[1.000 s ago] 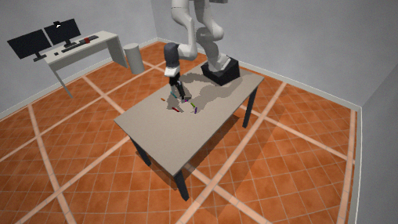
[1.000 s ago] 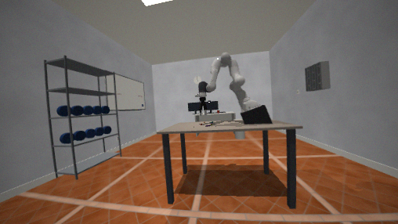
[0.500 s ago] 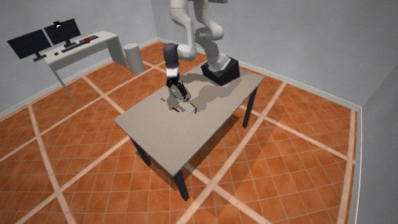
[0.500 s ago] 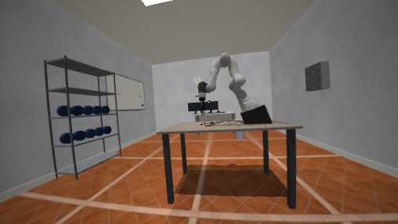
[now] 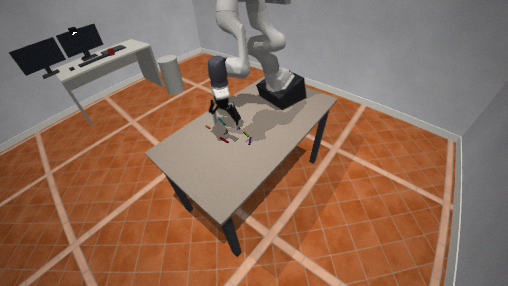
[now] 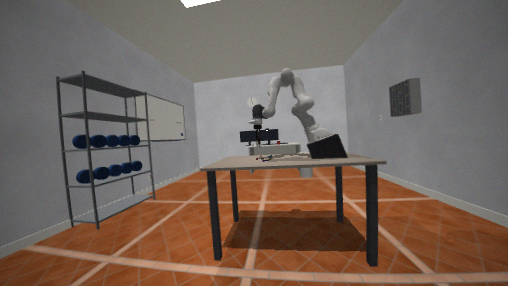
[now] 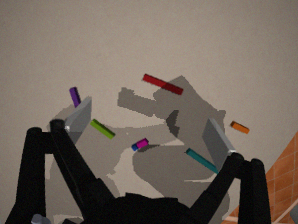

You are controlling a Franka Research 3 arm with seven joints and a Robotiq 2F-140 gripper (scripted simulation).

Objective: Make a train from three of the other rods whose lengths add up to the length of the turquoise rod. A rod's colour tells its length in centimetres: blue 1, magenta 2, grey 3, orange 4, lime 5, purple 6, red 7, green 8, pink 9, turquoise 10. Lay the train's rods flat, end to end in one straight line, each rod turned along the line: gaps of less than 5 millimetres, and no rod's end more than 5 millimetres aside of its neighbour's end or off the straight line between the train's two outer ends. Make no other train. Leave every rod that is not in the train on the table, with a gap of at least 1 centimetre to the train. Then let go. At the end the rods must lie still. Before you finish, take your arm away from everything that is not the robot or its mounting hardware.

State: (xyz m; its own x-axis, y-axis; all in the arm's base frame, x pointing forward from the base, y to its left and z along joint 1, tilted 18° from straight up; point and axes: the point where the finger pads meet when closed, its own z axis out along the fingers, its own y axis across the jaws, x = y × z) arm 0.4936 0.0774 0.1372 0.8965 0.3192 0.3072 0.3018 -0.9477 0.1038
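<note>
My hand is 110 mm above the red rod, 20 mm short of it and 10 mm to the left of it. Also, from my hand: small blue rod: 110 mm below, 110 mm behind, 20 mm to the right; magenta rod: 110 mm below, 100 mm behind, 30 mm to the right; lime rod: 110 mm below, 100 mm behind, 50 mm to the left.
</note>
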